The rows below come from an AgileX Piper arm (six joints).
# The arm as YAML. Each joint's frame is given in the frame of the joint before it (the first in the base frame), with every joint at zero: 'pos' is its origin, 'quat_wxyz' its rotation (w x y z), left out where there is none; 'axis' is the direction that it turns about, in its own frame. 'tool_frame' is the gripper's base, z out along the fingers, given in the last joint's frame.
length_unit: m
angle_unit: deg
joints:
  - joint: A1
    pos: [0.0, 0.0, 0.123]
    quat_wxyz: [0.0, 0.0, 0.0, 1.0]
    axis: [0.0, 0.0, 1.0]
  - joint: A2
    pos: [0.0, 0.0, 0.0]
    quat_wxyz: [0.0, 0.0, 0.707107, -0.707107]
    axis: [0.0, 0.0, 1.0]
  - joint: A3
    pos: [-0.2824, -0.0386, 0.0]
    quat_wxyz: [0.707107, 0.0, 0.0, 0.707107]
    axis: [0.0, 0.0, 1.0]
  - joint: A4
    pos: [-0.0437, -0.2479, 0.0]
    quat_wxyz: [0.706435, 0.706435, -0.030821, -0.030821]
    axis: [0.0, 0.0, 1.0]
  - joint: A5
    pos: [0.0, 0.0, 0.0]
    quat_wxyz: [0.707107, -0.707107, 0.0, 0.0]
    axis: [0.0, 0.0, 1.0]
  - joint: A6
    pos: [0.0, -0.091, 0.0]
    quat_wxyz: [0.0, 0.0, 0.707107, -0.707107]
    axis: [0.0, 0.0, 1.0]
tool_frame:
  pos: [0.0, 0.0, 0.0]
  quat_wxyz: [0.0, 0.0, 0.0, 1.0]
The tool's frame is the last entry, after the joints.
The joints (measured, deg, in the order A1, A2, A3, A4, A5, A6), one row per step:
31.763, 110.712, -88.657, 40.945, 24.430, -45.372
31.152, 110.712, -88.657, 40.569, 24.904, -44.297
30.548, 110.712, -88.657, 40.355, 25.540, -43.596
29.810, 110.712, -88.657, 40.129, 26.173, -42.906
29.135, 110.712, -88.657, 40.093, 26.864, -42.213
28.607, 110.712, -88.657, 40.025, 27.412, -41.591
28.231, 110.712, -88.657, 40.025, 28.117, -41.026
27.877, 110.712, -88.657, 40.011, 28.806, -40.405
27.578, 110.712, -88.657, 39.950, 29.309, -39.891
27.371, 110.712, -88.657, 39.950, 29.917, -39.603
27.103, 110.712, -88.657, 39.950, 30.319, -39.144
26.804, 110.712, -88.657, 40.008, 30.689, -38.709
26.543, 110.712, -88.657, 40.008, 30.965, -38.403
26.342, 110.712, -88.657, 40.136, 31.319, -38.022
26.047, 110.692, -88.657, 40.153, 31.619, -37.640
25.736, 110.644, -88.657, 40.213, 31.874, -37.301
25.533, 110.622, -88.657, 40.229, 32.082, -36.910
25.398, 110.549, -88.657, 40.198, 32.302, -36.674
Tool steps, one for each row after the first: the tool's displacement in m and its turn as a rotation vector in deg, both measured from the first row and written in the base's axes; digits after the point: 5 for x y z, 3 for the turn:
0.00218, -0.00402, -0.00056, 0.142, 0.851, -0.816
0.00406, -0.00789, -0.00119, 0.185, 1.667, -1.367
0.00647, -0.01268, -0.00182, 0.216, 2.468, -2.050
0.00845, -0.01696, -0.00241, 0.395, 3.408, -2.695
0.00995, -0.02034, -0.00289, 0.543, 4.181, -3.234
0.01057, -0.02264, -0.00346, 0.676, 5.070, -3.515
0.01111, -0.02480, -0.00402, 0.829, 5.975, -3.816
0.01166, -0.02669, -0.00444, 0.930, 6.651, -4.102
0.01168, -0.02789, -0.00492, 0.936, 7.294, -4.118
0.01221, -0.02957, -0.00523, 1.085, 7.888, -4.420
0.01290, -0.03143, -0.00548, 1.281, 8.467, -4.772
0.01356, -0.03311, -0.00569, 1.384, 8.868, -5.053
0.01385, -0.03428, -0.00590, 1.611, 9.434, -5.302
0.01454, -0.03619, -0.00596, 1.775, 9.890, -5.652
0.01529, -0.03822, -0.00574, 1.982, 10.278, -6.026
0.01573, -0.03955, -0.00571, 2.167, 10.667, -6.344
0.01579, -0.04049, -0.00533, 2.249, 10.903, -6.481

